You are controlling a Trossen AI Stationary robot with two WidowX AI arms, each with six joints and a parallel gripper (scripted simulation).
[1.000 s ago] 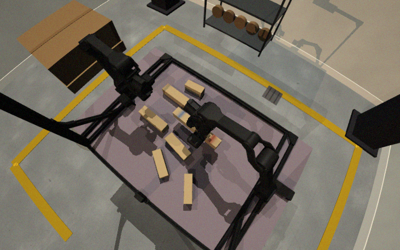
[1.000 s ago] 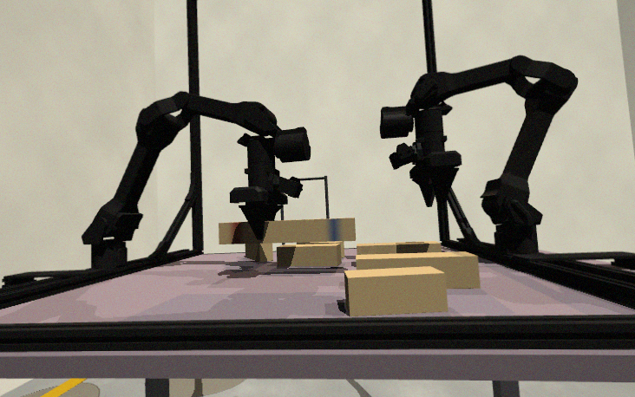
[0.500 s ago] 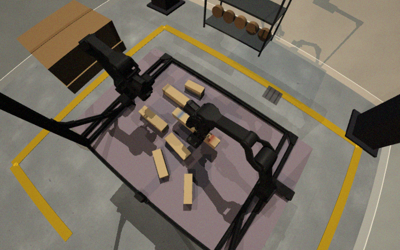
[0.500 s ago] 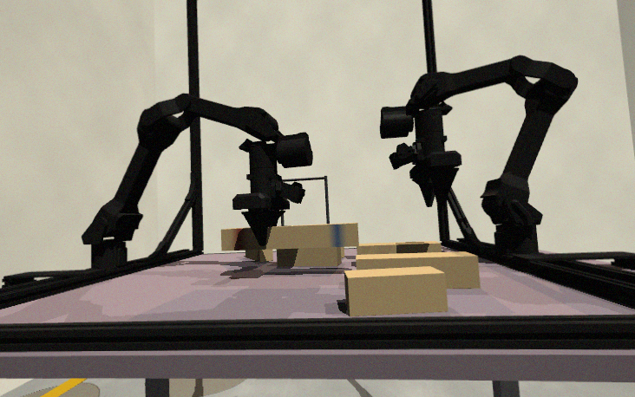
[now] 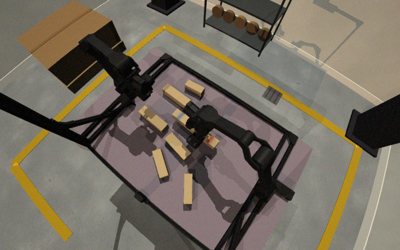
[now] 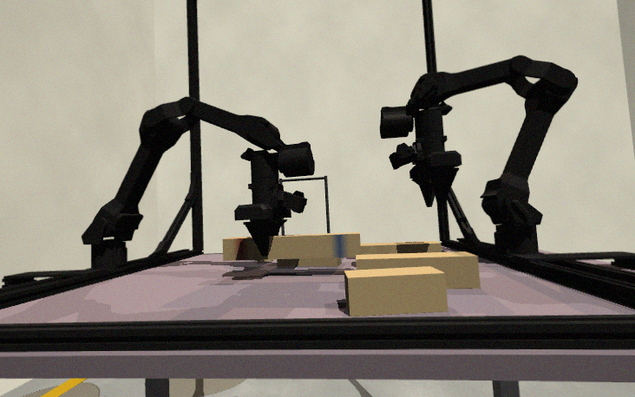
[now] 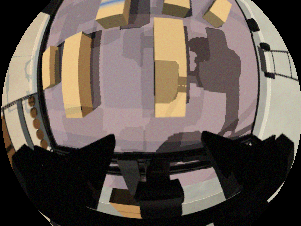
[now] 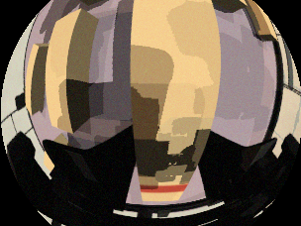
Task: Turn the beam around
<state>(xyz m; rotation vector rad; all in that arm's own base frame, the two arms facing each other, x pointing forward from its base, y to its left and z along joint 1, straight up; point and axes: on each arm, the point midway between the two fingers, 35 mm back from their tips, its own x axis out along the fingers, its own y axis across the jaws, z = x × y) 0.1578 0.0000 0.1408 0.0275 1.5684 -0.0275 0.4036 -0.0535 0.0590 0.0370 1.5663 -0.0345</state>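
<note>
Now: the beam 5 cm to the left of my right hand and 2 cm below it.
</note>
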